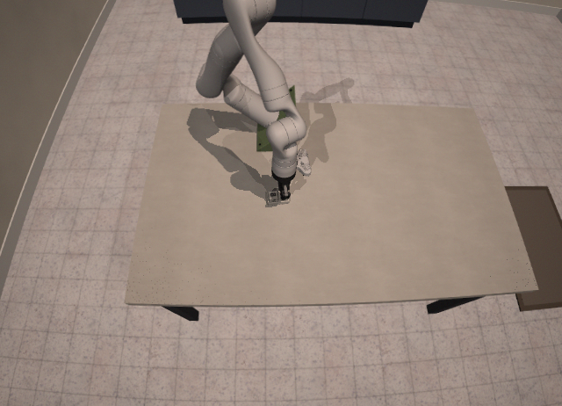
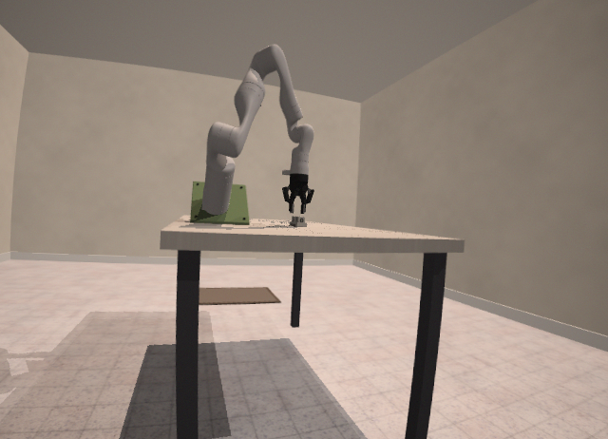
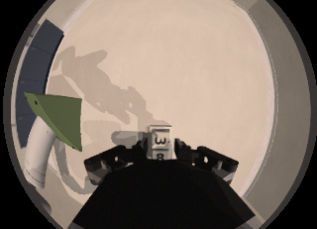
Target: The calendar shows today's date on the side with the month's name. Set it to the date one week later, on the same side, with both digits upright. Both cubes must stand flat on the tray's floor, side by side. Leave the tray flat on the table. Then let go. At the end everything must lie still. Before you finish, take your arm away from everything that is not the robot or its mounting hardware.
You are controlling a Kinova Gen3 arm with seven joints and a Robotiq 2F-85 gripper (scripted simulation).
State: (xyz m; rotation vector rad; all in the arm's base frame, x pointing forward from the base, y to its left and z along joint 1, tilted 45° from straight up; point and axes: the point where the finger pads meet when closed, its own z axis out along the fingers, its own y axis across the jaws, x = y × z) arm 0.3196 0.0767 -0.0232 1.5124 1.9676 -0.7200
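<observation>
Right now my hand is 2 cm to the left of the white tray and 6 cm above it.
</observation>
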